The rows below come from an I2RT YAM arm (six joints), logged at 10 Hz.
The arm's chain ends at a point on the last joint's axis. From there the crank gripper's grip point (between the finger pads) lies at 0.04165 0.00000 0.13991 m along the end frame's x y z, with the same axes.
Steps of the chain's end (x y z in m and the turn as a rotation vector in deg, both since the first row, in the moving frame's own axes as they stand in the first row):
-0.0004 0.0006 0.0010 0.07 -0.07 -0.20
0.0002 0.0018 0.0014 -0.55 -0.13 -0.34
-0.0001 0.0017 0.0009 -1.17 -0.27 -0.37
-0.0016 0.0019 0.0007 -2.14 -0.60 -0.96
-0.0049 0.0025 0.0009 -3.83 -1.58 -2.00
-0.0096 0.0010 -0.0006 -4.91 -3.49 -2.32
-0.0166 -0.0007 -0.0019 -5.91 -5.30 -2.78
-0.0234 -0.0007 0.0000 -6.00 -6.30 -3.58
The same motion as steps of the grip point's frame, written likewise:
-0.0006 0.0003 0.0011 0.07 -0.07 -0.20
-0.0001 0.0029 0.0015 -0.55 -0.13 -0.34
-0.0008 0.0043 0.0011 -1.17 -0.27 -0.37
-0.0030 0.0064 0.0010 -2.14 -0.60 -0.96
-0.0086 0.0105 0.0017 -3.83 -1.58 -2.00
-0.0180 0.0116 0.0012 -4.91 -3.49 -2.32
-0.0294 0.0122 0.0007 -5.91 -5.30 -2.78
-0.0386 0.0120 0.0031 -6.00 -6.30 -3.58

